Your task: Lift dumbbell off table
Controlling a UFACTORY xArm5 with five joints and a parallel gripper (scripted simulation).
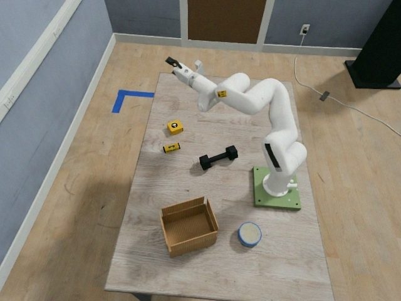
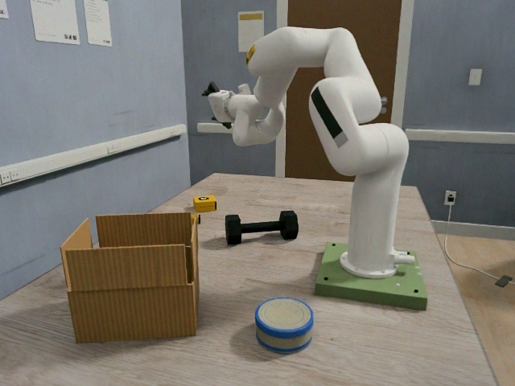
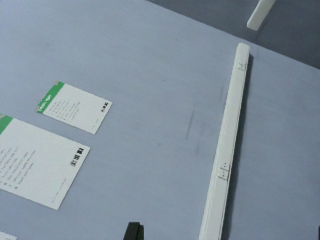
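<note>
Now: the black dumbbell 340 mm to the left of my hand, 310 mm below it and 260 mm behind it. Also, from my hand: round tin: 740 mm to the left, 390 mm behind, 320 mm below; cube: 320 mm below, 130 mm to the left, 10 mm behind; cardboard box: 740 mm to the left, 270 mm below, 120 mm behind.
</note>
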